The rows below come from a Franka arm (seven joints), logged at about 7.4 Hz.
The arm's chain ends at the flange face. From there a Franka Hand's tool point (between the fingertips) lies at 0.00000 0.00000 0.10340 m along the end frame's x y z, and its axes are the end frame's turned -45 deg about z.
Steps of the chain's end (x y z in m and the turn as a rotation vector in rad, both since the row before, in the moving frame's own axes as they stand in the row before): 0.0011 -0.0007 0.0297 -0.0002 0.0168 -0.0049; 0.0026 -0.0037 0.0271 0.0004 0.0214 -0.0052; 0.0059 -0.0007 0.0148 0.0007 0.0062 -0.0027; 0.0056 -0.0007 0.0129 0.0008 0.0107 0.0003; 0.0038 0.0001 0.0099 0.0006 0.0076 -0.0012; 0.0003 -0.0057 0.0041 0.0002 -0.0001 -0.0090
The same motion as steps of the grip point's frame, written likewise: 0.0025 0.0015 0.0297 -0.0120 0.0117 -0.0049; 0.0061 0.0008 0.0271 -0.0148 0.0154 -0.0052; 0.0052 0.0041 0.0148 -0.0039 0.0049 -0.0027; 0.0053 0.0042 0.0129 -0.0070 0.0081 0.0003; 0.0032 0.0033 0.0099 -0.0049 0.0058 -0.0012; 0.0042 -0.0038 0.0041 0.0002 0.0001 -0.0090
